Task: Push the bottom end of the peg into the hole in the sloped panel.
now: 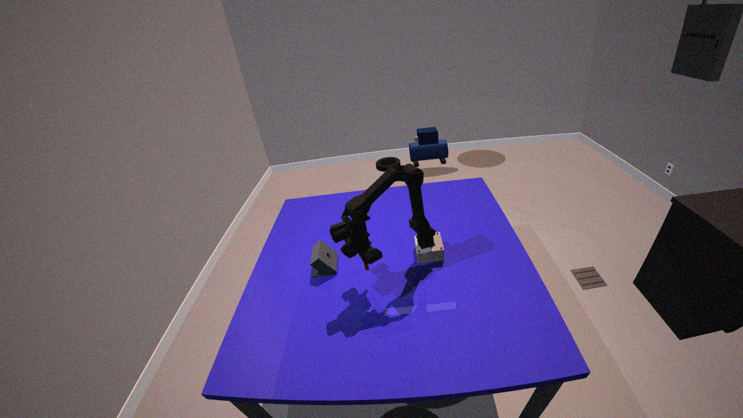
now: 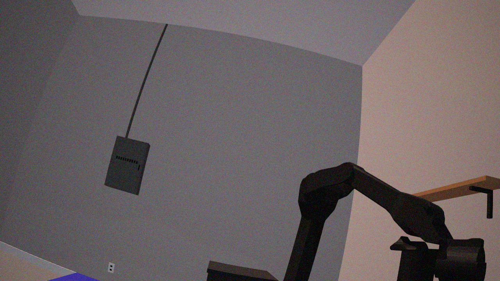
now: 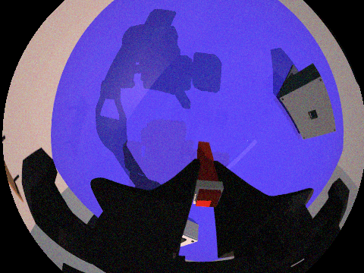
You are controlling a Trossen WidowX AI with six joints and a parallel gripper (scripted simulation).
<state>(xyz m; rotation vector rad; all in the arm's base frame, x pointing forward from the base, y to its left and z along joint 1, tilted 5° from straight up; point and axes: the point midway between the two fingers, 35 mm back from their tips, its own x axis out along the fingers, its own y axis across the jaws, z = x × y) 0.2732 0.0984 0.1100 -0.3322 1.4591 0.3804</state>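
Now: the grey sloped panel 18 cm ahead of my gripper tip, 16 cm to the right of it and 7 cm below it. Also, from my gripper tip: red peg (2 cm above).
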